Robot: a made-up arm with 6 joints. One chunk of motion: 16 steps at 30 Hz.
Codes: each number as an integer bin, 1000 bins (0 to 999) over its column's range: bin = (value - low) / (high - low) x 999, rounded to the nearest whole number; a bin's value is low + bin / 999 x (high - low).
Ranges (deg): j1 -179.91..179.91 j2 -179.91..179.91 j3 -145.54..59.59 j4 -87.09..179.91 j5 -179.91..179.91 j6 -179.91..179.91
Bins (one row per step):
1: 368 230 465 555 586 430
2: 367 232 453 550 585 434
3: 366 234 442 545 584 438
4: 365 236 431 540 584 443
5: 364 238 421 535 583 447
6: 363 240 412 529 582 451
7: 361 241 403 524 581 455
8: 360 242 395 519 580 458
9: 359 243 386 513 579 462
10: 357 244 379 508 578 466
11: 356 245 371 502 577 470
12: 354 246 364 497 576 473
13: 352 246 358 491 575 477
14: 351 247 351 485 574 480
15: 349 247 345 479 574 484
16: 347 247 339 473 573 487
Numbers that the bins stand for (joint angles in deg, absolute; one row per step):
1: -47.36 -97.07 -50.06 61.24 31.16 -25.03
2: -47.72 -96.35 -52.52 59.91 30.80 -23.59
3: -48.08 -95.63 -54.78 58.57 30.44 -22.15
4: -48.44 -94.91 -57.04 57.23 30.44 -20.35
5: -48.80 -94.19 -59.09 55.90 30.08 -18.91
6: -49.16 -93.47 -60.94 54.29 29.71 -17.47
7: -49.88 -93.11 -62.79 52.96 29.35 -16.03
8: -50.25 -92.75 -64.43 51.62 28.99 -14.95
9: -50.61 -92.39 -66.28 50.02 28.63 -13.51
10: -51.33 -92.03 -67.72 48.68 28.27 -12.07
11: -51.69 -91.67 -69.36 47.08 27.91 -10.63
12: -52.41 -91.31 -70.80 45.74 27.55 -9.54
13: -53.13 -91.31 -72.03 44.14 27.19 -8.10
14: -53.49 -90.95 -73.47 42.53 26.83 -7.02
15: -54.21 -90.95 -74.70 40.93 26.83 -5.58
16: -54.93 -90.95 -75.93 39.33 26.47 -4.50

